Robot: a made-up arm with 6 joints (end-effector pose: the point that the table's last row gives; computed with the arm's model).
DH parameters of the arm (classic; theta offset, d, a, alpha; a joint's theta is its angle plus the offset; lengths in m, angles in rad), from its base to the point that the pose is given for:
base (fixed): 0.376 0 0.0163 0
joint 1: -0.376 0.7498 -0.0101 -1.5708
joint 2: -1.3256 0 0.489 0
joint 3: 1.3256 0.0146 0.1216 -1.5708
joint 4: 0 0.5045 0.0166 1.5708
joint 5: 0 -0.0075 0.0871 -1.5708
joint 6: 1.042 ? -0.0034 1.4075
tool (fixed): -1.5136 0.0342 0 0
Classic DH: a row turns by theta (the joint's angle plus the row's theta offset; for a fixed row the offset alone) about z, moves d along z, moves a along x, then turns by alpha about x.
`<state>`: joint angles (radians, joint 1 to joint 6).
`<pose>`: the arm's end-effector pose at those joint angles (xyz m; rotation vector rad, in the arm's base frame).
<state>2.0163 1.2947 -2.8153 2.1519 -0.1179 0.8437</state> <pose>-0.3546 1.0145 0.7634 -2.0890 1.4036 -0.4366</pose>
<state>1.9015 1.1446 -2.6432 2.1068 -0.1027 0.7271</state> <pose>-0.2298 1.0470 0.8322 -1.9262 1.4007 -0.5911</pose>
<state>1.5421 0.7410 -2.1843 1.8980 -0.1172 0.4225</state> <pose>0.1688 0.9944 1.0176 -1.4306 1.3398 -1.1492</pose>
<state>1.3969 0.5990 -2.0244 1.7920 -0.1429 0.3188</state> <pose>0.3089 0.9183 1.0803 -1.2391 1.2834 -1.3956</pose>
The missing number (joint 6, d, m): 0.0949
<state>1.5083 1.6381 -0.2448 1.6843 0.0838 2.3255</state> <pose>0.0776 -0.1325 0.4222 -0.0370 -0.5196 1.4468</pose>
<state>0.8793 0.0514 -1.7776 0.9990 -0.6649 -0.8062</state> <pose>0.4852 0.4200 1.5214 0.4566 -0.1439 -2.8325</pose>
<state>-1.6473 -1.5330 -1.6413 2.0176 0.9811 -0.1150</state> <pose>0.0760 0.6417 1.5350 0.7195 -0.8171 -2.7598</pose>
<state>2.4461 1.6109 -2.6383 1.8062 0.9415 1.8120</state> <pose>-0.8134 0.6593 0.3518 2.8554 0.1736 0.0282</pose>
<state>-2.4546 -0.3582 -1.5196 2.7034 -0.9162 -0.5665</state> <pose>-0.3423 -0.1918 1.3730 -1.4805 -0.7128 -0.0216</pose>
